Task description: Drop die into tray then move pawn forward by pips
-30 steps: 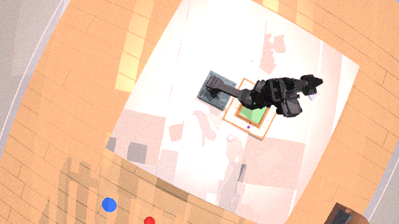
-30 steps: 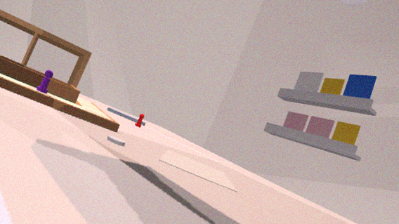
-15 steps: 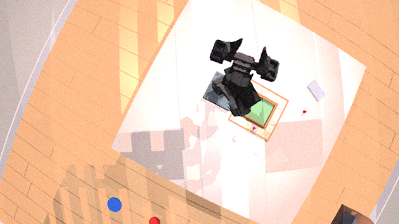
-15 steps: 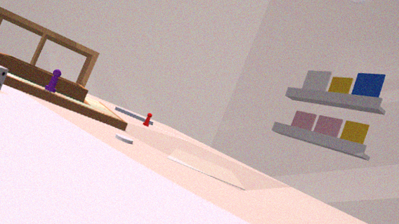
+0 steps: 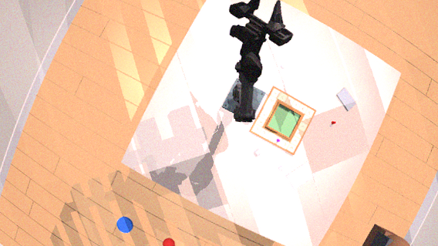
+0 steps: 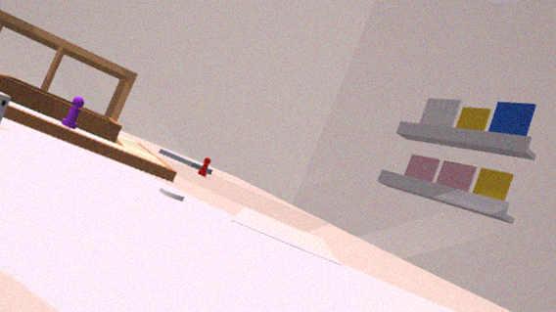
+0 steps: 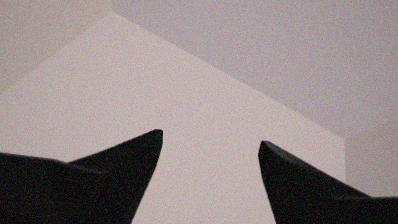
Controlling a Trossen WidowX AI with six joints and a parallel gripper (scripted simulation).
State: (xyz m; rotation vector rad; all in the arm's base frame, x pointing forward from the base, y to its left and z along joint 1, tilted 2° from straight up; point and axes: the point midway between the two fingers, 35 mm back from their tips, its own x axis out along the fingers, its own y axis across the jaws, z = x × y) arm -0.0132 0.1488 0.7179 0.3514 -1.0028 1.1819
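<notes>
Now: the white die 22 cm ahead of my gripper tip, 43 cm to the right of it and 79 cm below it. The rest, counted from my gripper tip: purple pawn: 31 cm ahead, 33 cm to the right, 77 cm below; then green dice tray: 30 cm ahead, 22 cm to the right, 79 cm below; then red pawn: 59 cm ahead, 13 cm to the right, 78 cm below.
</notes>
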